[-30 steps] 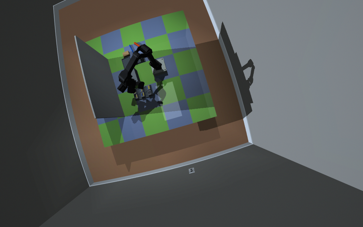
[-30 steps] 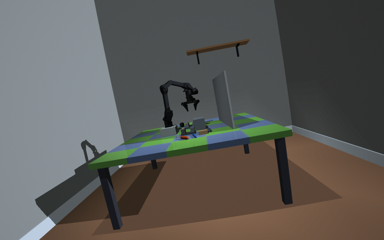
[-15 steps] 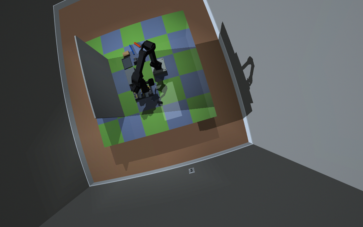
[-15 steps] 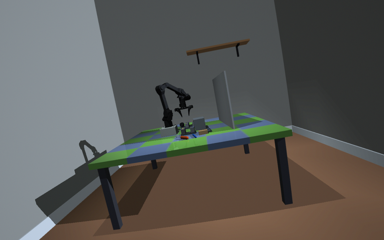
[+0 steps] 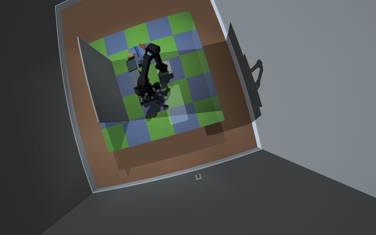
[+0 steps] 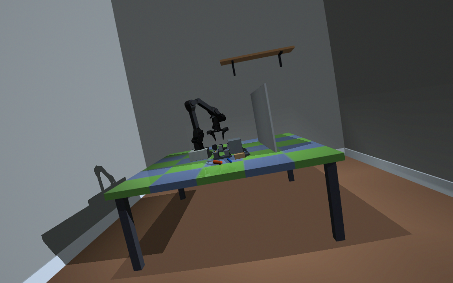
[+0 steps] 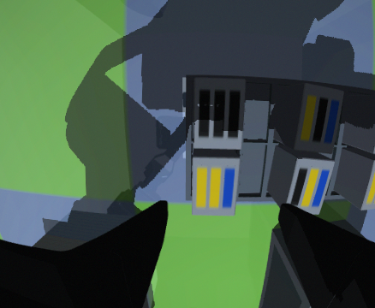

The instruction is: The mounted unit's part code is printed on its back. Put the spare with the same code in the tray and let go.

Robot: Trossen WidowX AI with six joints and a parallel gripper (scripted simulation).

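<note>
My gripper tip is 1 cm to the left of the dark spare module and 5 cm above it. From my gripper tip the other things lie so: black cylinder 9 cm behind, 16 cm to the left, 7 cm below; grey mounted unit 14 cm ahead, 14 cm to the right, 4 cm below; flat grey tray 20 cm ahead, 35 cm to the right, 9 cm below.
</note>
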